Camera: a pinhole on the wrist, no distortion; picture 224 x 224 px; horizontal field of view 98.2 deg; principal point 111.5 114.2 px. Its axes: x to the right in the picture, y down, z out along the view. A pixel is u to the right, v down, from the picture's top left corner.
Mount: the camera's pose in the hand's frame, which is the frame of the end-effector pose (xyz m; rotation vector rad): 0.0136 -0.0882 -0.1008 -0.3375 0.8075 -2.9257
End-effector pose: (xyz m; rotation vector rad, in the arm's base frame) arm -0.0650 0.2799 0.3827 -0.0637 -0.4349 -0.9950
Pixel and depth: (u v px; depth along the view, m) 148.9 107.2 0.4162
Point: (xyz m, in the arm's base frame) -0.4215 0.2282 0.5905
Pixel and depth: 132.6 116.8 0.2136
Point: -0.2527 0.1726 0.4365
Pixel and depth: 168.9 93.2 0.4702
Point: -0.4890 0.3465 0.6486
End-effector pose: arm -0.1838 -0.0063 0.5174 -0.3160 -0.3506 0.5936
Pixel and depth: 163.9 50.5 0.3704
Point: -0.3681 -0.0681 0.8624
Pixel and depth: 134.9 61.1 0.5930
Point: -0.3591 0.0095 1.0933
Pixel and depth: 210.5 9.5 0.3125
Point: -0.5237 -0.0691 0.8168
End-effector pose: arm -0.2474 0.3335 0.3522 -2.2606 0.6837 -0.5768
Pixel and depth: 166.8 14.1 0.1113
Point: -0.2137 0.4133 0.3445
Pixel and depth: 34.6 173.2 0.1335
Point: -0.0986 0.3458 0.5676
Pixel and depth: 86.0 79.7 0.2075
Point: -0.0670 0.3873 0.3961
